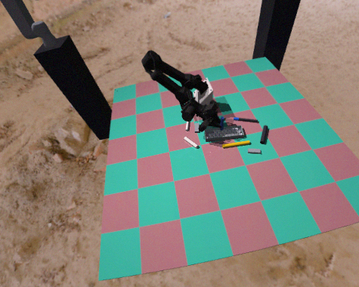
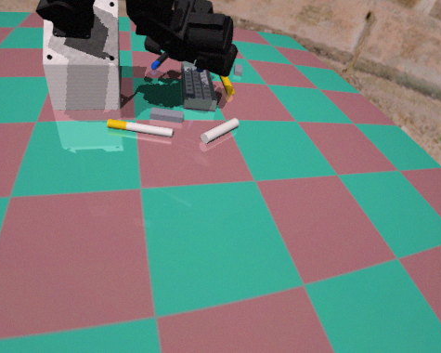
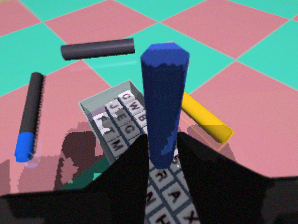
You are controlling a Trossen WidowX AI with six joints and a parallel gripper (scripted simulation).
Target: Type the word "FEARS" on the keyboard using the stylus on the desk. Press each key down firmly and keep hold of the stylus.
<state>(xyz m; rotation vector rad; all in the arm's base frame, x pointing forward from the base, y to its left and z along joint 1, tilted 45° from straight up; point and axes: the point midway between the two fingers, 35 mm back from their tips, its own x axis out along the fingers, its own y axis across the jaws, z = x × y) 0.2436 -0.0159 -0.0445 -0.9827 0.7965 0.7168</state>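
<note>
Now: the yellow pen 90 mm ahead of my gripper tip, 70 mm below it and 60 mm to the left of it. From my gripper tip the other things lie so: blue stylus (20 mm below); grey block (150 mm ahead, 140 mm to the left, 80 mm below); blue-tipped dark pen (150 mm to the left, 90 mm behind, 70 mm below).
</note>
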